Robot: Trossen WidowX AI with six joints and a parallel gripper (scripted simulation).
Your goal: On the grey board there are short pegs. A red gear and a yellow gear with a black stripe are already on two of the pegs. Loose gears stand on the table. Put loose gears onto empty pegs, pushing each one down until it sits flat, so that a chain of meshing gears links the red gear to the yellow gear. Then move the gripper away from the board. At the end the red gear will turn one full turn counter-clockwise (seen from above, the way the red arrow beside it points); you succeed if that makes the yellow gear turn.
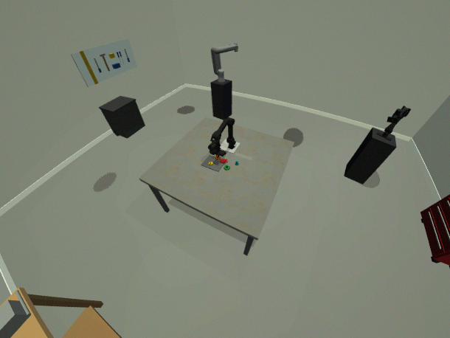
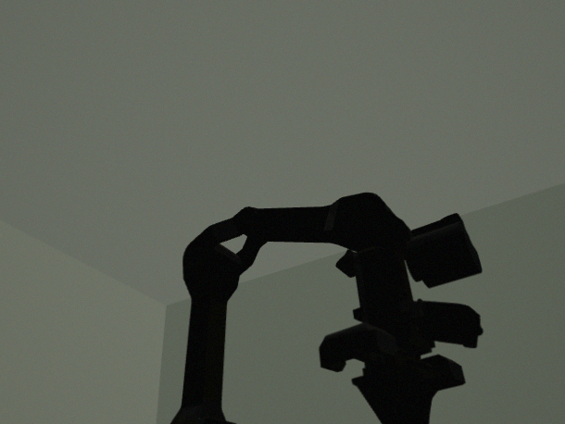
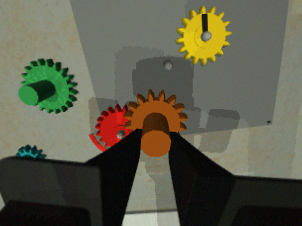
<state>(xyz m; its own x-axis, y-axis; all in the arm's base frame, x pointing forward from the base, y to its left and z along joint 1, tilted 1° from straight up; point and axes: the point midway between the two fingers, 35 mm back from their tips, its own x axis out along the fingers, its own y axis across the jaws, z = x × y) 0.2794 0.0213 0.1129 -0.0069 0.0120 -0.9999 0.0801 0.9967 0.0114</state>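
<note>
Now: the red gear 7 cm below my gripper tip, 4 cm to the left of it and 4 cm behind it. From my gripper tip the other things lie so: yellow gear (7 cm below, 7 cm ahead, 5 cm to the right); orange gear (1 cm below); red arrow (8 cm below, 7 cm behind, 6 cm to the left).
</note>
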